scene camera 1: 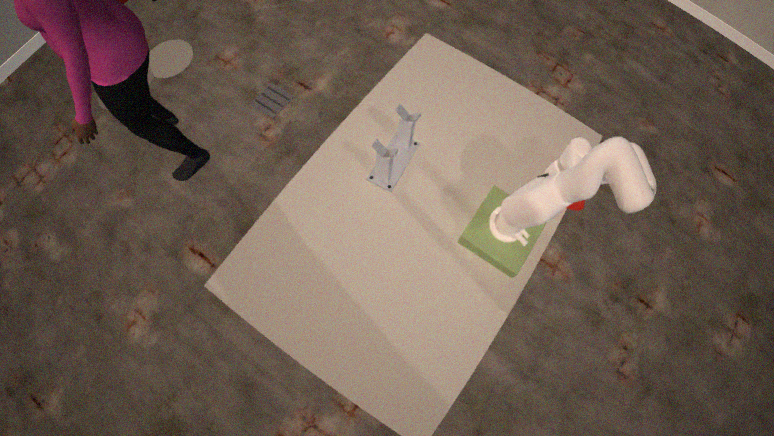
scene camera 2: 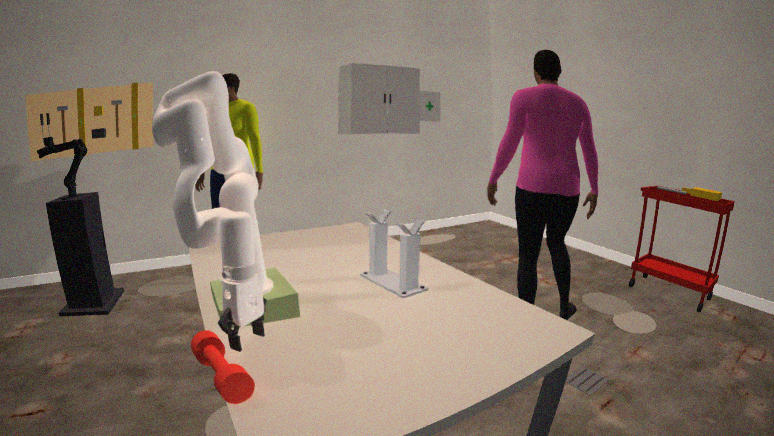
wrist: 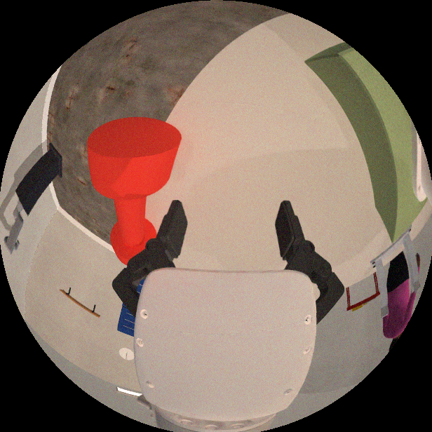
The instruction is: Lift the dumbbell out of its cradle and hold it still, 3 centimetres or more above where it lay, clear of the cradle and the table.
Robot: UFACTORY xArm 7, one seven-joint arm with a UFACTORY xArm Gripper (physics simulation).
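Places are measured from the arm's base along level axes (x left, y down, z back), in centimetres.
Where they show: gripper, between the fingertips: [scene camera 2: 247, 342]; arm's base, origin of its link: [scene camera 1: 506, 224].
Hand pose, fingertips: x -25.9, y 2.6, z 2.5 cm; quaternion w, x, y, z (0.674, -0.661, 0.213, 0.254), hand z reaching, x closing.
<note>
Things, the pixels of their centre, and the offset from my fingertips. Level surfaces: height alone.
- red dumbbell, middle of its body: [scene camera 2: 219, 364] [scene camera 1: 578, 183] dx -9.1, dy +0.0, dz +6.7 cm
- grey cradle, middle of its body: [scene camera 2: 393, 250] [scene camera 1: 395, 146] dx +34.8, dy -7.1, dz -47.3 cm
- pale table, height of its surface: dy +3.8 cm
The red dumbbell [scene camera 1: 575, 205] [scene camera 2: 217, 363] [wrist: 131, 215] is at the table's edge on the arm's side, out of the cradle. In the wrist view it lies left of the fingers and partly over the floor; whether it touches the table I cannot tell. The arm hides most of it in scene camera 1. My gripper [scene camera 2: 248, 340] [wrist: 230, 211] points down, open and empty, with the dumbbell outside its fingers. The grey cradle [scene camera 1: 397, 162] [scene camera 2: 410, 262] [wrist: 413, 262] stands empty across the table, with two upright posts and V-shaped tops.
The arm's base stands on a green block [scene camera 1: 479, 222] [scene camera 2: 284, 303] [wrist: 392, 130] on the pale table [scene camera 1: 324, 243] [scene camera 2: 433, 346] [wrist: 260, 110]. A person in a pink top [scene camera 1: 113, 48] [scene camera 2: 549, 140] stands beyond the table. A red cart [scene camera 2: 677, 270] stands farther right.
</note>
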